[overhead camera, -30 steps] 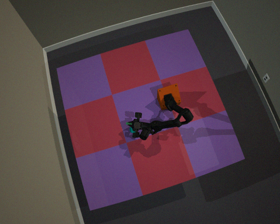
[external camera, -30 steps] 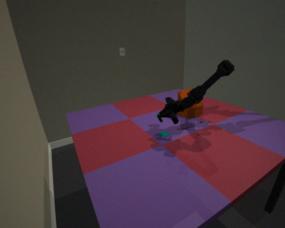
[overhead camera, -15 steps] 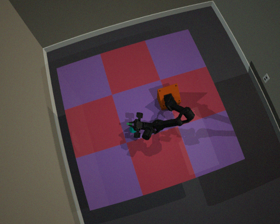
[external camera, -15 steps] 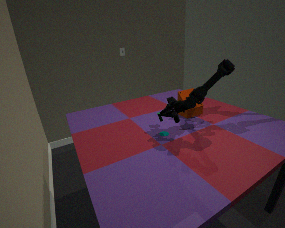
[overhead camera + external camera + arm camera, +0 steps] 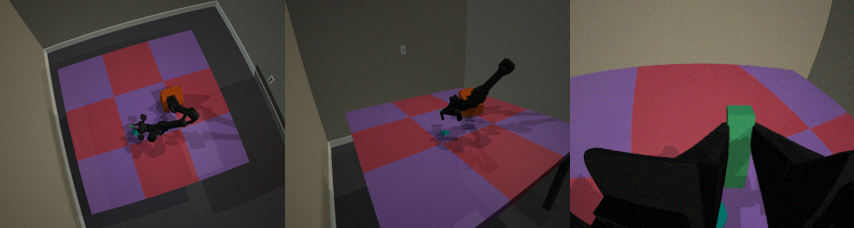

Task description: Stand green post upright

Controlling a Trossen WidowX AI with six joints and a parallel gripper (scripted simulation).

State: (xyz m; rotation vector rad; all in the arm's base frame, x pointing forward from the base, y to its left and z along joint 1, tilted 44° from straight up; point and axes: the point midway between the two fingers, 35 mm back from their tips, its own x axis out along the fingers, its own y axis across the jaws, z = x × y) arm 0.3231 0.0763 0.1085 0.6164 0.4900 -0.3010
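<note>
Right now the cyan circle is 20 mm behind my gripper tip, 10 mm to the left of it and 140 mm below it. Round my gripper tip: green post: 10 mm behind, 20 mm below.
</note>
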